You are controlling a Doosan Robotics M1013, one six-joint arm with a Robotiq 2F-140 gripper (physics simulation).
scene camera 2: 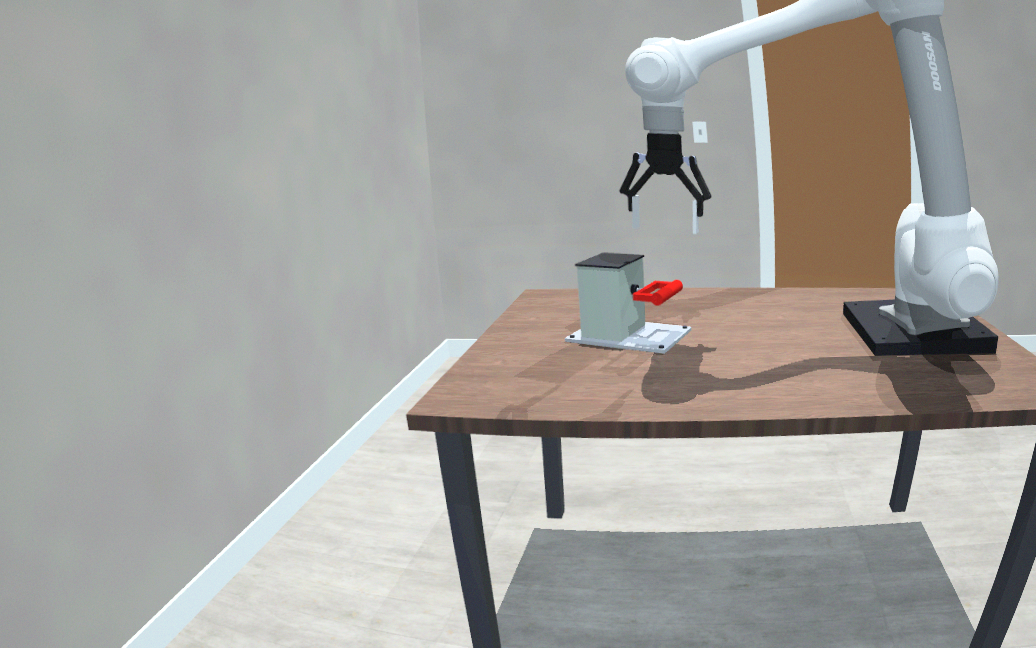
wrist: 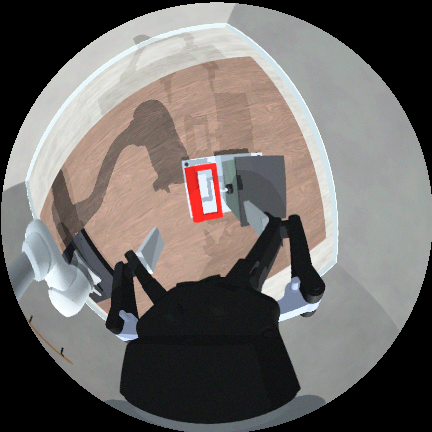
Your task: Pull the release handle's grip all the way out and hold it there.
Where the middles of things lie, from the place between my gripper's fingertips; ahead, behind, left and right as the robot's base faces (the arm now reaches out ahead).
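I consider the base plate (scene camera 2: 653,337), and I find my hand 9 cm short of it, 3 cm to the left of it and 23 cm above it.
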